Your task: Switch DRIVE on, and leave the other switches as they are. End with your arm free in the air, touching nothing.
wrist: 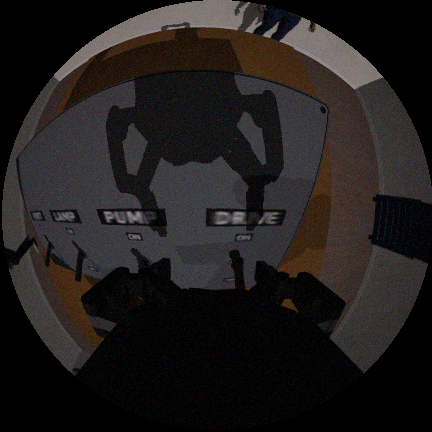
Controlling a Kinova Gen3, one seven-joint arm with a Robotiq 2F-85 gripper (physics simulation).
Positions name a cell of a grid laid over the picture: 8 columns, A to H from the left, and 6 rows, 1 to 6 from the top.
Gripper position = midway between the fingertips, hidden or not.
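Observation:
My gripper (D4) visible. Grey switch panel (D3) visible.

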